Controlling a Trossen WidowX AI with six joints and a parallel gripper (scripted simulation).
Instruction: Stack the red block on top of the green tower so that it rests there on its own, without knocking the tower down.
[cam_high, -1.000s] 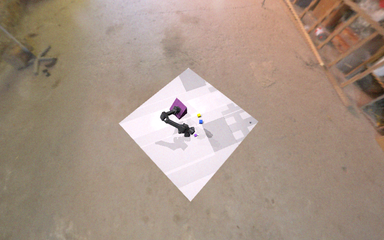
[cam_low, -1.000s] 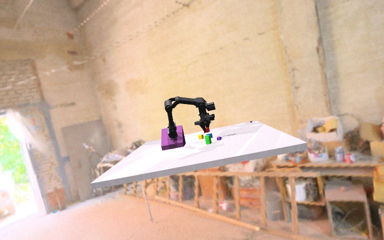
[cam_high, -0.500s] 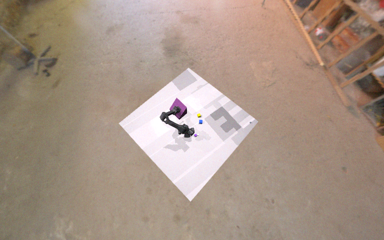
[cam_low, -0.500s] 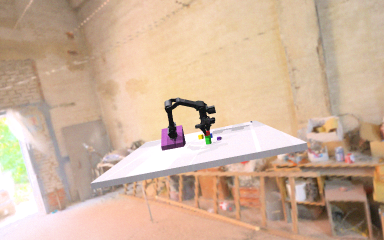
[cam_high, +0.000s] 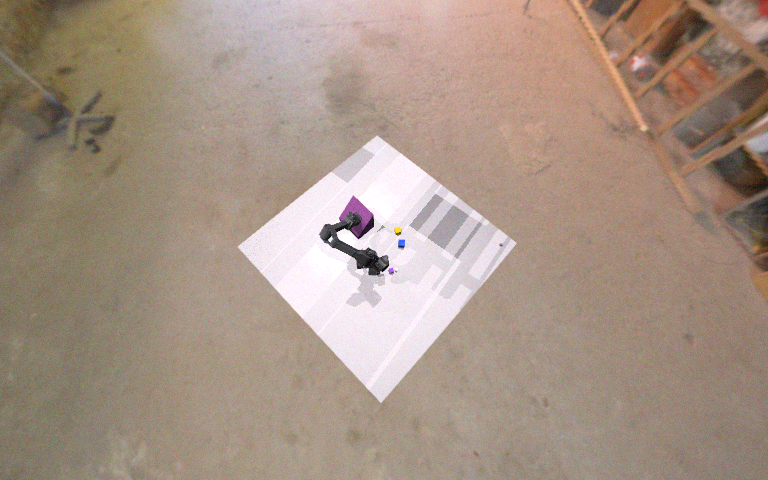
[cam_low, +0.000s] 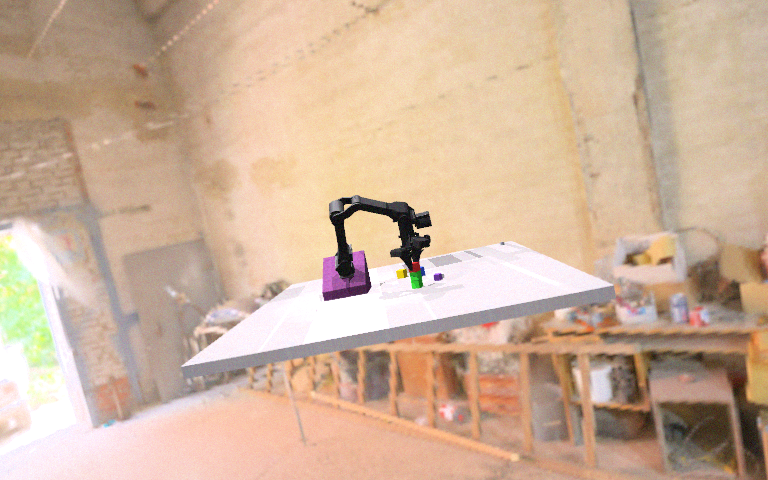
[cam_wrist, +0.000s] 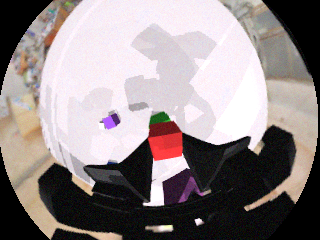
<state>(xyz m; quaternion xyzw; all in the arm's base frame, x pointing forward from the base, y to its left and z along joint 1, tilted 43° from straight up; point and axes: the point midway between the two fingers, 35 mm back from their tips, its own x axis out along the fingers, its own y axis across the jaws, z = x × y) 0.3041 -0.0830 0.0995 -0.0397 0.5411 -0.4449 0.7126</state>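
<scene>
My gripper tip is now 1 cm below the red block. Round my gripper tip: small purple block (8 cm ahead, 8 cm to the left, 6 cm below); then yellow block (9 cm behind, 30 cm to the left, 6 cm below); then blue block (1 cm behind, 25 cm to the left, 5 cm below).
</scene>
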